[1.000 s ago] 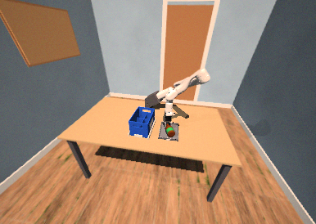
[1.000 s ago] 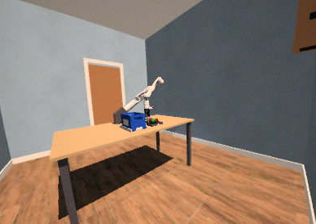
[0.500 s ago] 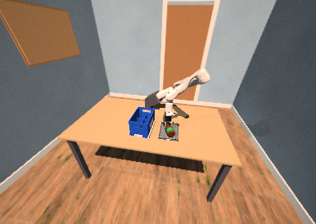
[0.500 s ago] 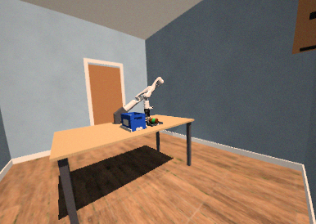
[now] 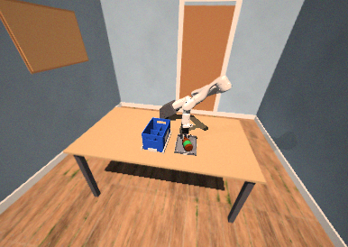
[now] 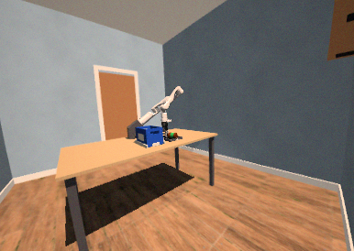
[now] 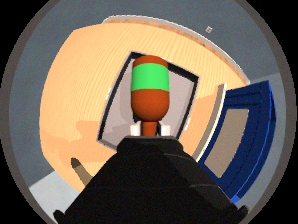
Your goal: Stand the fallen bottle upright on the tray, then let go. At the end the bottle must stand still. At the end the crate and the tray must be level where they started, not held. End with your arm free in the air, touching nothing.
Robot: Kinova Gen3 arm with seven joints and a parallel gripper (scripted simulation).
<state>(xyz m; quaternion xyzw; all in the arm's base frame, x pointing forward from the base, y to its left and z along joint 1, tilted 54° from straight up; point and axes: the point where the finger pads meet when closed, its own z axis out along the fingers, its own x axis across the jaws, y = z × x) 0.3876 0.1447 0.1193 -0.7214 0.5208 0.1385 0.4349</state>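
The tray lies 3 cm below my hand, 3 cm ahead of it and 2 cm to the left of it. Round my hand: blue crate (26 cm to the right, 5 cm ahead, 4 cm above); then bottle (5 cm ahead, 2 cm to the left, 1 cm below).
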